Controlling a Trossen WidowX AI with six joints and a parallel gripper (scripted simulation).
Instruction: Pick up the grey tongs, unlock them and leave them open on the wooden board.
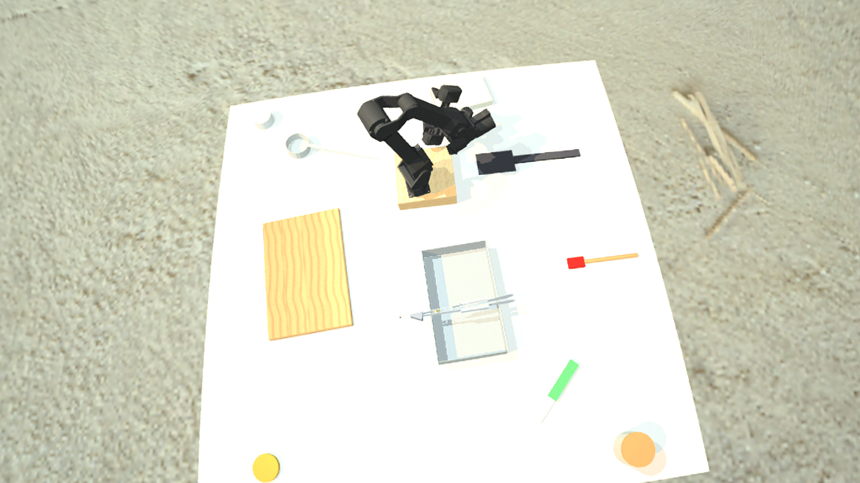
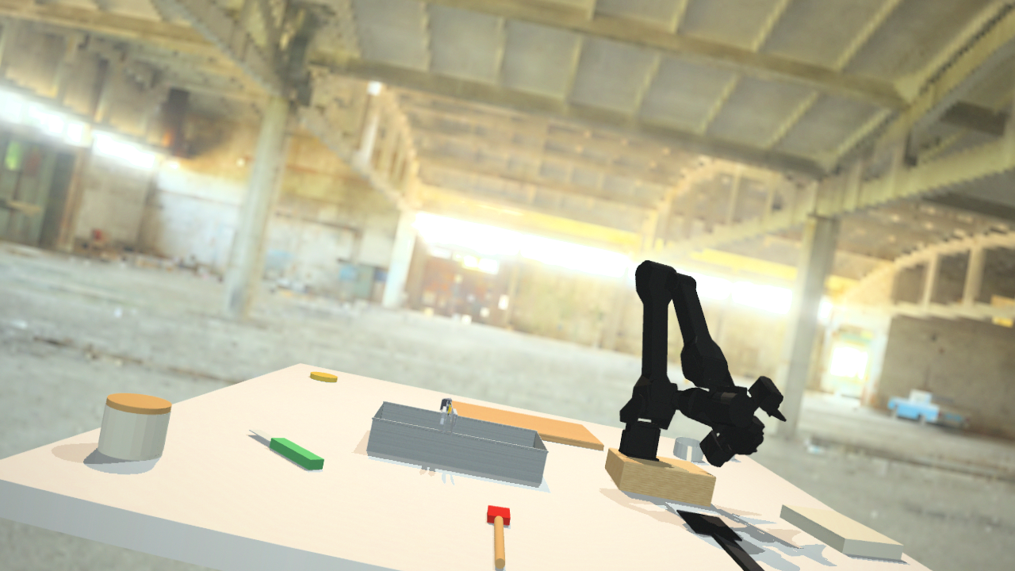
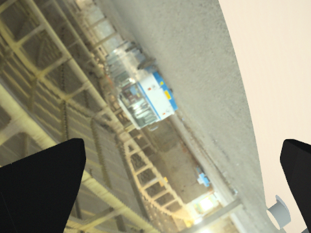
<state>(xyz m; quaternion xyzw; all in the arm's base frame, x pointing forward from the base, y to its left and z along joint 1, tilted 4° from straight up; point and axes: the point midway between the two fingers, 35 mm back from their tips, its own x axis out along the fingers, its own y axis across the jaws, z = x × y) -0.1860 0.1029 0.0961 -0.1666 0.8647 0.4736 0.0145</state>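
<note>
My gripper tip is now 580 mm short of the roasting tin, 40 mm to the left of it and 120 mm above it. The rest, counted from my gripper tip: black spatula 180 mm ahead, 240 mm to the left, 140 mm below; then wooden board 380 mm ahead, 460 mm to the right, 140 mm below; then white slab 100 mm behind, 120 mm to the left, 130 mm below.
</note>
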